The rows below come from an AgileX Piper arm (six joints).
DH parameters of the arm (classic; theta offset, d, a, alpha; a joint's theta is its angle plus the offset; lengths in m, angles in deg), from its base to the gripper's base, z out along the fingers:
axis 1: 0 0.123 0 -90
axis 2: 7.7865 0 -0.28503 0
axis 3: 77.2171 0 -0.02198 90
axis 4: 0 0.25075 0 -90
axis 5: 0 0 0 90
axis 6: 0 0.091 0 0
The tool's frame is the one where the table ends.
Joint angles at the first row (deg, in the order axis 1, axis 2, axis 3, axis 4, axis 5, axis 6):
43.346, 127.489, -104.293, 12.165, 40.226, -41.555
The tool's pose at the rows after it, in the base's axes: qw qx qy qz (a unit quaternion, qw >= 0); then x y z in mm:
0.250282 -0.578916 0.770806 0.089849 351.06 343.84 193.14
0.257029 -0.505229 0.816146 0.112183 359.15 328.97 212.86
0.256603 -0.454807 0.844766 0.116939 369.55 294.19 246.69
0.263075 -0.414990 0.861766 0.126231 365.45 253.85 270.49
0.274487 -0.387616 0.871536 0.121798 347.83 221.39 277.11
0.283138 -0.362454 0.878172 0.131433 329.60 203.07 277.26
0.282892 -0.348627 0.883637 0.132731 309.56 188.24 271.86
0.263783 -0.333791 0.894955 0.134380 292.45 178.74 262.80
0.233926 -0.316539 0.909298 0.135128 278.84 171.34 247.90
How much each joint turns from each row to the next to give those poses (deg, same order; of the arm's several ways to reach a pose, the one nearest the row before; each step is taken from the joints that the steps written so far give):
-0.213, -0.658, -0.001, -1.996, 2.546, 5.226
-2.065, -2.365, 0.001, 0.927, 0.827, 7.968
-4.183, -4.537, 0.129, 0.408, 4.463, 3.336
-4.193, -6.953, 6.192, 2.327, 0.255, -0.002
-2.409, -7.452, 10.002, 0.451, -3.645, 0.123
-1.139, -5.411, 7.863, 2.049, -3.503, 0.125
-0.482, -4.716, 7.438, 0.822, -2.691, 0.143
-0.002, -2.953, 5.349, 0.001, -0.338, 1.858
0.000, -1.441, 4.630, 0.001, 0.105, 2.219

